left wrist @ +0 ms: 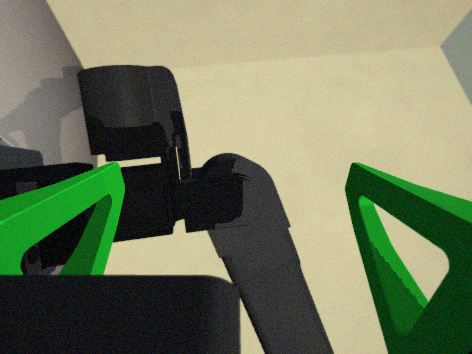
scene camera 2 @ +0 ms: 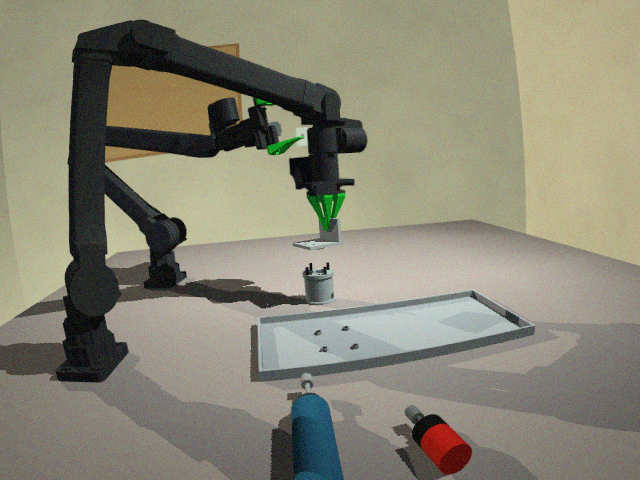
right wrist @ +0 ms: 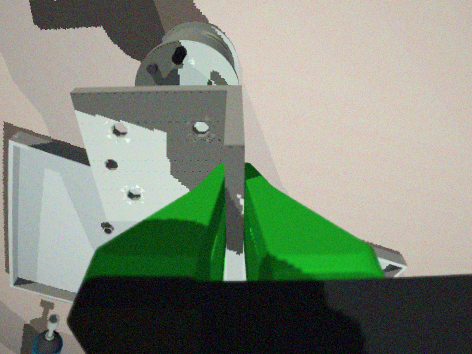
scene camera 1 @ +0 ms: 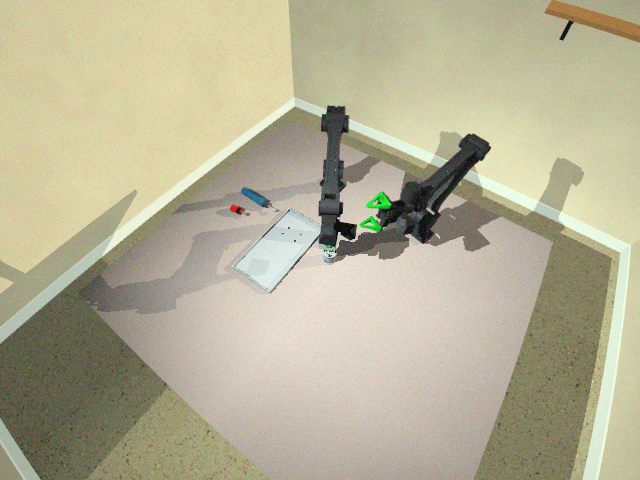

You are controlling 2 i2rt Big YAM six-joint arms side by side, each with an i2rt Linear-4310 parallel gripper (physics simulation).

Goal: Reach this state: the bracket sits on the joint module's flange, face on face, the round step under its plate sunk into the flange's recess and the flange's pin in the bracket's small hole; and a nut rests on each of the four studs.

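Pixels of known places: left gripper, between the fingertips: (left wrist: 235, 175) (scene camera 2: 296, 116) (scene camera 1: 363, 216); right gripper, between the fingertips: (scene camera 2: 328, 230) (right wrist: 234, 176) (scene camera 1: 328, 246); left arm's base, origin of its link: (scene camera 2: 166, 282) (scene camera 1: 418, 232); right arm's base, origin of its link: (scene camera 2: 94, 365).
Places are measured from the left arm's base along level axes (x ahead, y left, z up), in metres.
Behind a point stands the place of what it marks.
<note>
My right gripper (scene camera 1: 328, 246) @(x 0.460, y -0.168, z 0.141 m) (scene camera 2: 327, 227) @(x 0.460, y -0.168, z 0.141 m) (right wrist: 234, 176) @(x 0.460, y -0.168, z 0.141 m) is shut on the upright wall of the grey bracket (scene camera 2: 333, 235) @(x 0.471, y -0.189, z 0.133 m) (right wrist: 140, 107) @(x 0.416, y -0.174, z 0.122 m). The bracket's plate hangs roughly level above the joint module (scene camera 1: 329, 257) @(x 0.457, y -0.161, z 0.060 m) (scene camera 2: 318, 289) @(x 0.437, y -0.211, z 0.032 m) (right wrist: 215, 55) @(x 0.436, y -0.153, z 0.060 m), with a gap between them. The module stands upright, dark studs pointing up; in the right wrist view the plate hides part of its flange. Several small dark nuts (scene camera 1: 295, 240) @(x 0.490, y -0.361, z 0.009 m) (scene camera 2: 354, 346) @(x 0.510, y -0.441, z 0.008 m) (right wrist: 107, 228) @(x 0.449, y -0.372, z 0.008 m) lie apart in the tray. My left gripper (scene camera 1: 364, 214) @(x 0.399, y -0.065, z 0.386 m) (scene camera 2: 286, 119) @(x 0.399, y -0.065, z 0.386 m) is open and empty, raised beside the right arm.
The shallow tray (scene camera 1: 251, 279) @(x 0.769, y -0.325, z 0.014 m) (scene camera 2: 413, 353) @(x 0.592, y -0.485, z 0.012 m) (right wrist: 15, 215) @(x 0.363, y -0.413, z 0.009 m) lies close beside the module. A blue-handled tool (scene camera 1: 254, 196) @(x 0.485, y -0.699, z 0.038 m) (scene camera 2: 315, 434) @(x 0.481, y -0.711, z 0.041 m) (right wrist: 47, 344) @(x 0.464, y -0.616, z 0.031 m) and a red and black tool (scene camera 1: 236, 209) @(x 0.600, y -0.695, z 0.030 m) (scene camera 2: 447, 449) @(x 0.597, y -0.732, z 0.031 m) lie past its near edge in scene camera 2. The right arm fills much of the left wrist view.
</note>
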